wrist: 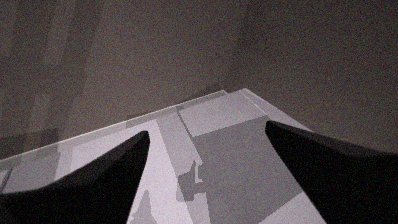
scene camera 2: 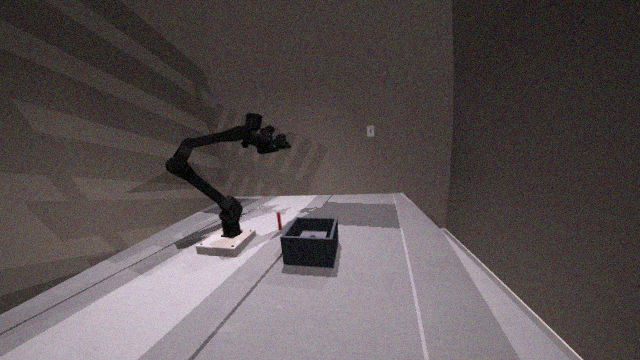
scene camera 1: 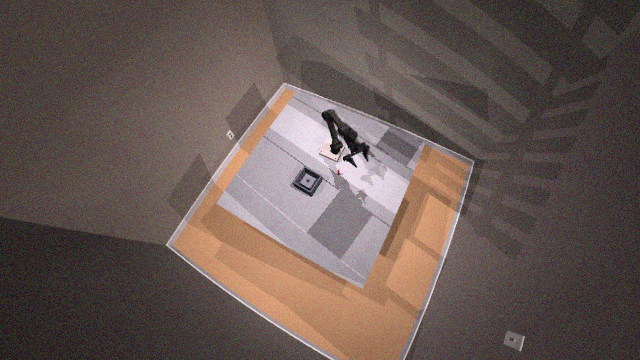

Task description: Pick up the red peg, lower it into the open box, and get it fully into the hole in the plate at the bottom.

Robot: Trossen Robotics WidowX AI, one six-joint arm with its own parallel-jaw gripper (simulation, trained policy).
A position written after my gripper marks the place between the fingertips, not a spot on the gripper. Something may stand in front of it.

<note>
I see my gripper point(wrist: 208, 130) and a dark box point(scene camera 2: 296, 250).
The wrist view does not show the dark box: it is out of frame.
</note>
